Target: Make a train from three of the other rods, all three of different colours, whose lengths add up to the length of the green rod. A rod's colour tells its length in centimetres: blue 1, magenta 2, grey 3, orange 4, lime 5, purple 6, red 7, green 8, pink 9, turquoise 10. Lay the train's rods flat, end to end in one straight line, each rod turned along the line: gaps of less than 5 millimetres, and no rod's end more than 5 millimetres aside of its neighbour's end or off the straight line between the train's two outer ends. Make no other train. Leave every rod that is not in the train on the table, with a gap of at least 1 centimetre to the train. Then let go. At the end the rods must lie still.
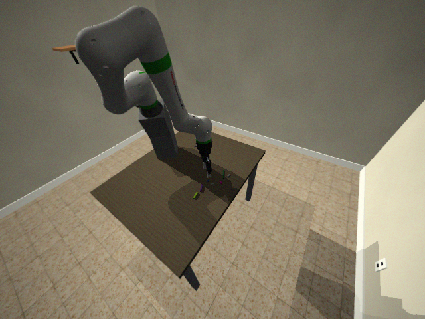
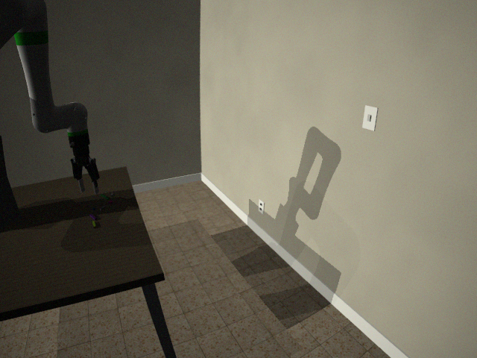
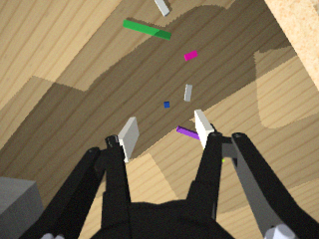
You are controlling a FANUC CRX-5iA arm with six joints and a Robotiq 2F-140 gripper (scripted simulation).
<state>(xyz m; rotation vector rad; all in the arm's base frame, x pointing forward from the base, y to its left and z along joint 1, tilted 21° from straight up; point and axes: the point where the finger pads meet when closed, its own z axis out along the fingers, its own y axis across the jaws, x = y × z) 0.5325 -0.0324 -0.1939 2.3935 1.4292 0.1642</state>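
The magenta rod is 120 mm below my hand, 90 mm ahead of it and 40 mm to the left of it. Also, from my hand: blue rod: 120 mm below; then green rod: 120 mm to the left, 120 mm below, 50 mm ahead; then purple rod: 120 mm below, 80 mm to the right.
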